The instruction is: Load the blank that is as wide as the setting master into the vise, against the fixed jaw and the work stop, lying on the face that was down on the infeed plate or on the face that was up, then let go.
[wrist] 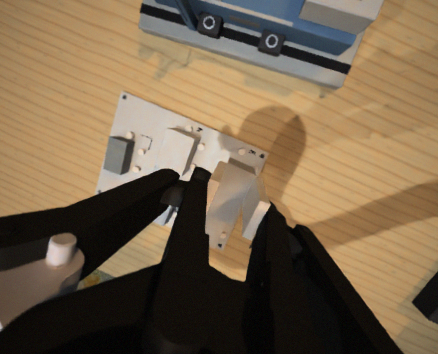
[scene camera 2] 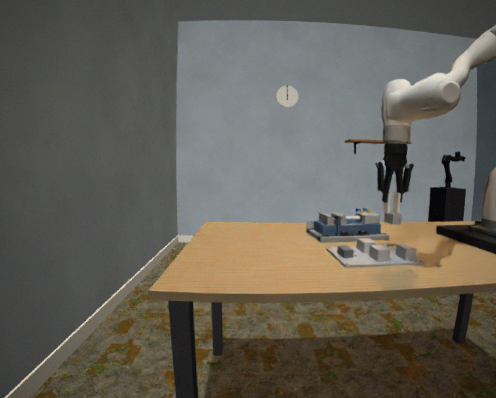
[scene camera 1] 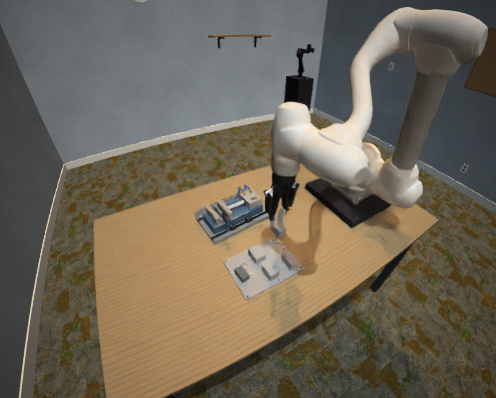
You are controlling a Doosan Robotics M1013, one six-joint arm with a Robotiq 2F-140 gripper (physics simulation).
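Seen in the pictures: gripper, fingertip midpoint: (wrist: pixel 234 182) (scene camera 2: pixel 390 212) (scene camera 1: pixel 276 223); arm's base, origin of the base link: (scene camera 1: pixel 352 190).
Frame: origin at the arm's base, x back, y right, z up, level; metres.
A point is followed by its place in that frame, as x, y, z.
My gripper (scene camera 1: pixel 278 220) {-0.569, -0.045, 0.098} (scene camera 2: pixel 393 206) {-0.569, -0.045, 0.098} (wrist: pixel 234 182) {-0.569, -0.045, 0.098} is shut on a grey block (scene camera 1: pixel 278 232) {-0.587, -0.081, 0.092} (scene camera 2: pixel 393 218) {-0.584, -0.087, 0.086} (wrist: pixel 229 200) {-0.568, -0.064, 0.100}, held above the table between the vise and the infeed plate. Which blank or master it is, I cannot tell. The vise (scene camera 1: pixel 244 215) {-0.604, 0.132, 0.014} (scene camera 2: pixel 327 229) {-0.739, 0.125, 0.007} (wrist: pixel 320 41) {-0.533, 0.135, 0.009} has a blue body, light grey jaws and a white rod. The light infeed plate (scene camera 1: pixel 254 286) {-0.743, -0.165, -0.028} (scene camera 2: pixel 359 260) {-0.734, -0.159, -0.029} (wrist: pixel 150 117) {-0.729, -0.027, -0.029} bears a dark grey block (scene camera 1: pixel 242 272) {-0.756, -0.105, -0.004} (scene camera 2: pixel 345 251) {-0.769, -0.130, -0.007} (wrist: pixel 117 155) {-0.754, -0.099, -0.004} and several lighter blocks, one (scene camera 1: pixel 257 255) {-0.672, -0.076, 0.007} (scene camera 2: pixel 366 245) {-0.678, -0.089, -0.003} (wrist: pixel 176 150) {-0.662, -0.055, 0.007} near its vise side. In the wrist view, the fingers and held block hide part of the plate.
The vise stands beyond the infeed plate on the wooden table (scene camera 1: pixel 160 300) {-1.060, -0.042, -0.037} (scene camera 2: pixel 240 265) {-1.092, -0.149, -0.037} (wrist: pixel 60 65) {-0.904, 0.000, -0.037}. Blue and yellow parts stick up at its right end. The arm's black base (scene camera 1: pixel 327 200) {-0.184, 0.018, -0.003} (scene camera 2: pixel 462 232) {-0.174, 0.033, 0.000} stands to the right. Small pins rise from the plate.
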